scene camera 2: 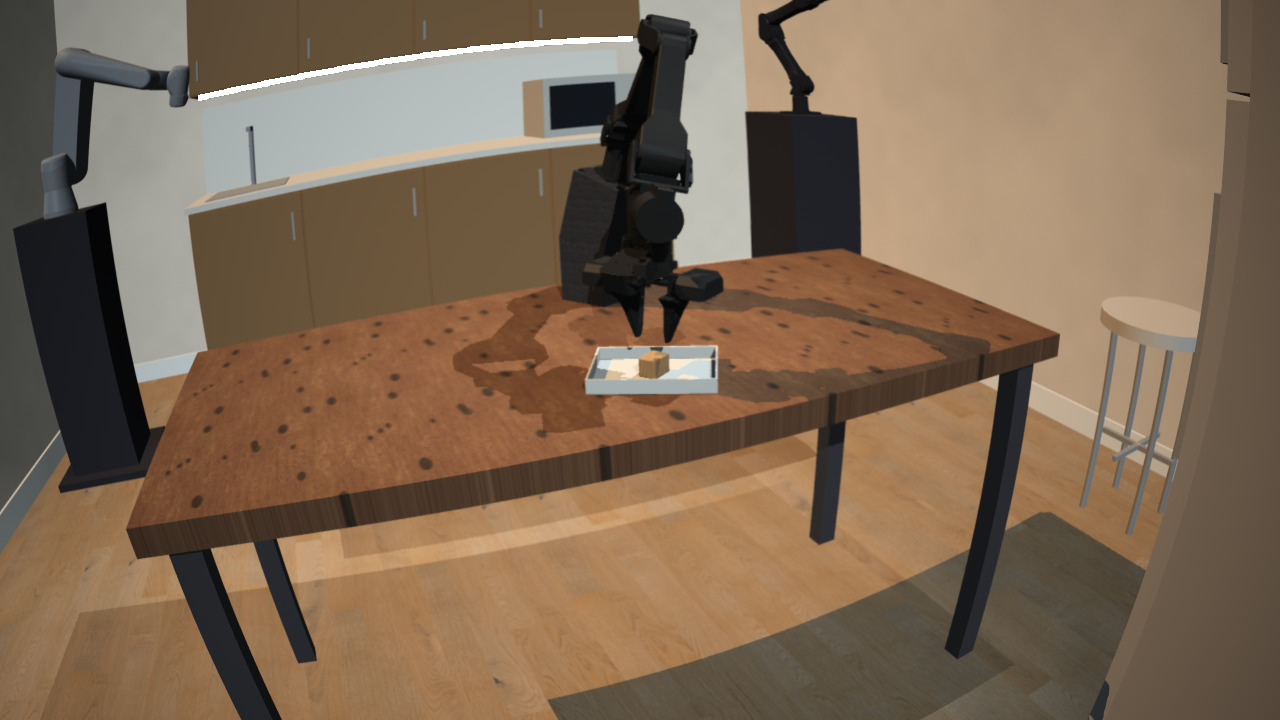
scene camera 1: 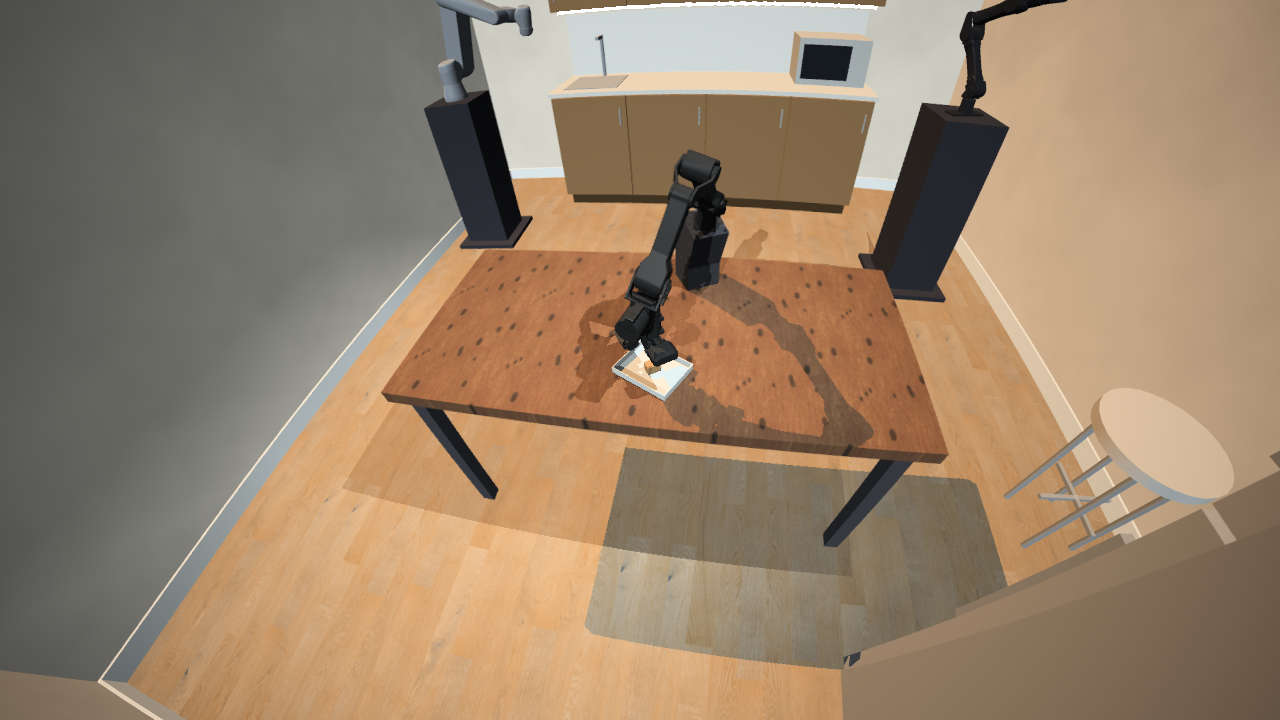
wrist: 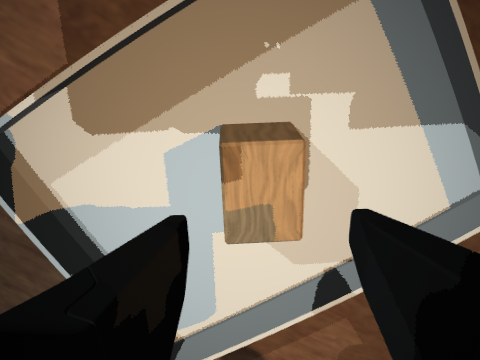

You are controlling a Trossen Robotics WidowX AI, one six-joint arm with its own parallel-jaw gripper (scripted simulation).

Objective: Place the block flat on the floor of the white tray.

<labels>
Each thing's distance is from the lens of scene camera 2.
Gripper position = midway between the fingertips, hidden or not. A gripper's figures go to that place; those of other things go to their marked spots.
my gripper point(scene camera 2: 653, 339): 114 cm
wooden block point(scene camera 2: 654, 364): 113 cm
white tray point(scene camera 2: 614, 370): 117 cm
</labels>
